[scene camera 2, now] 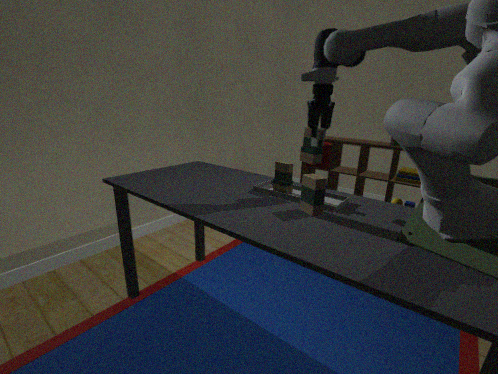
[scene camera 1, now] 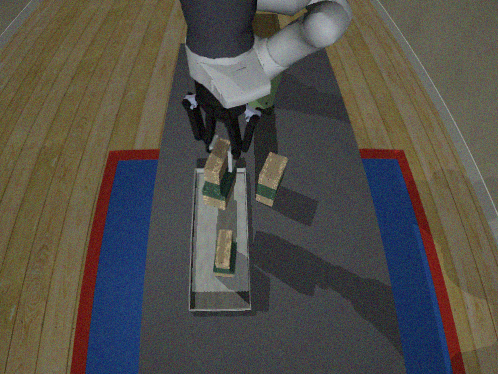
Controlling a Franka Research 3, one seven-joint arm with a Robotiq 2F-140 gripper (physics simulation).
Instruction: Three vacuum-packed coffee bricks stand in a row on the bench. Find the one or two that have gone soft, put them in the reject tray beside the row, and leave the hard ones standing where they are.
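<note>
My gripper (scene camera 1: 222, 152) (scene camera 2: 317, 136) is shut on a tan coffee brick with a green band (scene camera 1: 215, 171) (scene camera 2: 311, 152). It holds this brick upright, raised above the end of the reject tray nearer the robot base in scene camera 1. A second brick (scene camera 1: 224, 249) (scene camera 2: 283, 173) stands inside the long pale reject tray (scene camera 1: 193, 240) (scene camera 2: 336, 202), toward its far end. A third brick (scene camera 1: 272, 172) (scene camera 2: 313, 193) stands upright on the bench beside the tray, apart from the gripper. The fingers cover part of the held brick's top.
The dark grey bench (scene camera 1: 300, 345) (scene camera 2: 195, 175) carries the tray, the standing brick and the green robot mount (scene camera 2: 435, 230). The tray has low raised walls. A wooden shelf unit (scene camera 2: 362, 144) with a red box (scene camera 2: 326, 156) stands behind the bench. A blue mat (scene camera 1: 117, 280) (scene camera 2: 200, 310) lies on the floor.
</note>
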